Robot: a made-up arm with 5 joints.
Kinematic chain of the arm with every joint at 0, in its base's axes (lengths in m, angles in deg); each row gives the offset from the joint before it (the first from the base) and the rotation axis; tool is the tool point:
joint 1: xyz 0 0 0.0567 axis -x
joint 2: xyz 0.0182 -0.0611 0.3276 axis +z
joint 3: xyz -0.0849 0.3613 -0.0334 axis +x
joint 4: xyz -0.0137 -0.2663 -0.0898 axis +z
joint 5: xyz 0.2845 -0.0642 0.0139 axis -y
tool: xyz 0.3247 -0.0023 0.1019
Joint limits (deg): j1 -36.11..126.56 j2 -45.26..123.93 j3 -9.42..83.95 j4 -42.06..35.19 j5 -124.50..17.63
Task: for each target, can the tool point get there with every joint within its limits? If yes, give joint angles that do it. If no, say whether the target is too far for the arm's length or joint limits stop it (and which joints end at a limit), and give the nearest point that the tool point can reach.
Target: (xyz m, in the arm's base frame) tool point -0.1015 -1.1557 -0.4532
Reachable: no: joint limits stop it (at a limit: joint 1, joint 3, joint 4) | nearest point -0.0536 -0.6599 -0.2433 | short by 0.541 m
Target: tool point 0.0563 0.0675 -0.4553
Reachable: yes | joints 60.23 27.41 47.63 5.76 -91.86
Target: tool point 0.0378 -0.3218 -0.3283
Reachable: yes | joints 100.87 38.94 46.72 -6.37 -80.60
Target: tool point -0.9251 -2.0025 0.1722
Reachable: no: too far | nearest point -0.3867 -0.5911 -0.0494 | short by 1.527 m
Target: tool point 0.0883 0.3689 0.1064
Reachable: yes | joints -19.11 62.64 7.47 6.67 -67.07
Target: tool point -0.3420 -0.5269 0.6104
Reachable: no: joint limits stop it (at a limit: joint 2, joint 4, joint 5) | nearest point -0.4355 -0.3177 0.3906 | short by 0.318 m
